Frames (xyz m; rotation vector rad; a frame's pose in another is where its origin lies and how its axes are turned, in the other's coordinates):
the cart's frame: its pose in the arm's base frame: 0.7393 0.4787 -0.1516 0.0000 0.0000 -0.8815
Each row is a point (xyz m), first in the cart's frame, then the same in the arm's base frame.
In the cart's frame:
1: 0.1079 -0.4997 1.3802
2: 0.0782 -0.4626 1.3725
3: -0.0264 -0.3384 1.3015
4: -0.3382 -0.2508 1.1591
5: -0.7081 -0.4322 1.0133
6: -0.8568 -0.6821 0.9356
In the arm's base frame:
1: 0.4223 0.0776 1.2286
2: 0.4320 0.1241 1.2209
3: 0.4614 0.2839 1.1499
4: 0.3307 0.5802 1.0075
5: -0.0446 0.7503 0.8617
6: -0.3320 0.7061 0.7840

